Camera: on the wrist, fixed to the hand. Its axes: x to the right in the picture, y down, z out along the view.
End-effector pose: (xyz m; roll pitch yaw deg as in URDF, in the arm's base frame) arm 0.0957 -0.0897 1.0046 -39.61 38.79 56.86
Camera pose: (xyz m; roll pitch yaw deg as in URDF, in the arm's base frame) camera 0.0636 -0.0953 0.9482 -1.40 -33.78 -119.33
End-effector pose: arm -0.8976 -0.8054 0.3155 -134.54 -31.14 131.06
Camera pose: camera -0.8691 -0.7472 0.3087 98.35 27.45 -43.70
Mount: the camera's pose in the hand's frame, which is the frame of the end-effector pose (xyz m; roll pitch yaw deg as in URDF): 0.0180 0.0553 -0.0294 -38.79 5.83 179.29
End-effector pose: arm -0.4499 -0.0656 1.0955 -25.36 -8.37 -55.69
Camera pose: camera -0.4049 -0.0653 1.0484 -13.02 13.94 126.22
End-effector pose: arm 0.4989 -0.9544 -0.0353 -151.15 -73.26 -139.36
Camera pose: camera 0.4535 -0.9108 -0.0183 121.17 68.23 49.92
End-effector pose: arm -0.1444 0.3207 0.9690 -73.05 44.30 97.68
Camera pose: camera -0.1285 0.2925 0.9124 29.38 -41.69 -75.12
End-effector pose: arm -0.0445 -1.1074 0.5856 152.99 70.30 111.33
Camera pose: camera -0.0308 -1.0437 0.5859 176.08 -75.68 -76.84
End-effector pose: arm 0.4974 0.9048 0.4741 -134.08 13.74 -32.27
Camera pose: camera 0.4765 0.8475 0.4511 94.02 -17.24 152.63
